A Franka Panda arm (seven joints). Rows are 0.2 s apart.
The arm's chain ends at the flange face. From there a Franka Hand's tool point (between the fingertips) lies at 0.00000 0.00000 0.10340 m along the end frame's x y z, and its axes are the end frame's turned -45 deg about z.
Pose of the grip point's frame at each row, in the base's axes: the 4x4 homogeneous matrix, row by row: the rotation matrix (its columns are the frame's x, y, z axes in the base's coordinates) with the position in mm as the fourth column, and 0 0 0 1 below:
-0.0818 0.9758 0.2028 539.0; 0.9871 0.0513 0.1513 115.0; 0.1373 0.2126 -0.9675 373.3; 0 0 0 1
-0.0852 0.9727 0.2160 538.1; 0.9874 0.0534 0.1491 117.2; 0.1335 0.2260 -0.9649 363.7; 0 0 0 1
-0.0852 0.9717 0.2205 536.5; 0.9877 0.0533 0.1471 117.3; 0.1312 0.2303 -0.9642 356.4; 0 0 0 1
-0.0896 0.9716 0.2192 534.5; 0.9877 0.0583 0.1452 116.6; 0.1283 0.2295 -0.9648 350.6; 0 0 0 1
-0.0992 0.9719 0.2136 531.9; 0.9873 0.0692 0.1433 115.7; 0.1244 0.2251 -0.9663 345.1; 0 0 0 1
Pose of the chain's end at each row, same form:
0.6322 0.7478 0.2028 518.0; 0.7343 -0.6617 0.1513 99.4; 0.2474 0.0532 -0.9675 473.3; 0 0 0 1
0.6276 0.7480 0.2160 515.8; 0.7360 -0.6604 0.1491 101.8; 0.2542 0.0654 -0.9649 463.5; 0 0 0 1
0.6269 0.7473 0.2205 513.7; 0.7361 -0.6607 0.1471 102.1; 0.2556 0.0701 -0.9642 456.1; 0 0 0 1
0.6237 0.7504 0.2192 511.8; 0.7396 -0.6572 0.1452 101.6; 0.2530 0.0716 -0.9648 450.4; 0 0 0 1
0.6171 0.7574 0.2136 509.8; 0.7471 -0.6492 0.1433 100.9; 0.2471 0.0712 -0.9663 445.0; 0 0 0 1

